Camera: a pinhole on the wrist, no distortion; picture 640 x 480 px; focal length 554.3 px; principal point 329.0 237.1 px. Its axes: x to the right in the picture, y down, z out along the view. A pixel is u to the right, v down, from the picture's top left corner.
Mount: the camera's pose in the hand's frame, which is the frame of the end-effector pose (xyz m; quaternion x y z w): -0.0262 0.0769 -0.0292 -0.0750 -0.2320 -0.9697 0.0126
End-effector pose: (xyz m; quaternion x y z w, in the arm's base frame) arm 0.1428 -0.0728 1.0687 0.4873 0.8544 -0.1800 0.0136
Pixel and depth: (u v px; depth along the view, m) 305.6 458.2 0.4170
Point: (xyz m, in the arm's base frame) 0.1471 -0.1015 0.6392
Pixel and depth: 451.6 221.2 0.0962
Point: 0.2549 -0.0627 0.9854
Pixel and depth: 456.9 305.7 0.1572
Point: 0.2541 -0.0844 0.9224
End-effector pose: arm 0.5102 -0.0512 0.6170 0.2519 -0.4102 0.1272 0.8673
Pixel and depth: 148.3 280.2 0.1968
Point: 0.3954 0.0006 0.7941
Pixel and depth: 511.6 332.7 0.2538
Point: 0.2532 -0.0459 0.7347
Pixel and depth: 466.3 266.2 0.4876
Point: 0.0660 -0.0533 0.8806
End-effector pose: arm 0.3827 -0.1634 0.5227 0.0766 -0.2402 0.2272 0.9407
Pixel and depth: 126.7 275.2 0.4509
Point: 0.2744 0.0472 0.9411
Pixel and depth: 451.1 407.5 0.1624
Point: 0.2463 -0.1194 0.6326
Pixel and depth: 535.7 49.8 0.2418
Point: 0.1274 -0.0078 0.6302
